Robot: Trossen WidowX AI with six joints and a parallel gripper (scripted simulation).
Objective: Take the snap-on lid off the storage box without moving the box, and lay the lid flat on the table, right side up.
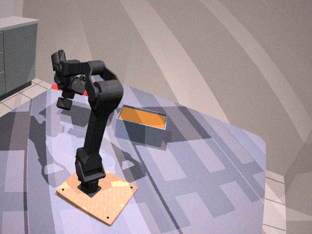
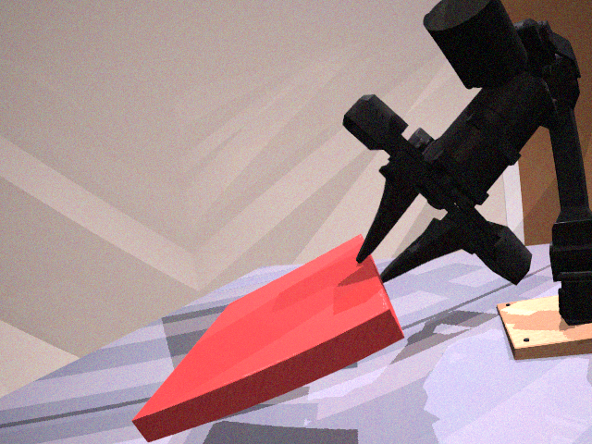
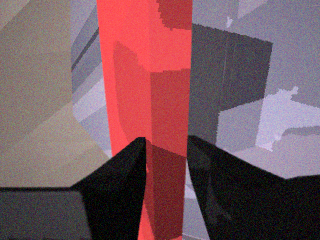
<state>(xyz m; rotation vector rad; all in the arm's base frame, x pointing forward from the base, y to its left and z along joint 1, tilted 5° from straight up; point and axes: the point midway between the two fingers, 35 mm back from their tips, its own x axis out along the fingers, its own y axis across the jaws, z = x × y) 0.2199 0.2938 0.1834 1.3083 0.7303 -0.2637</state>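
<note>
The red lid is 7 cm ahead of my gripper tip, 3 cm below it and 2 cm to the left of it. Also, from my gripper tip: grey-blue storage box: 26 cm to the right, 18 cm ahead, 14 cm below.
</note>
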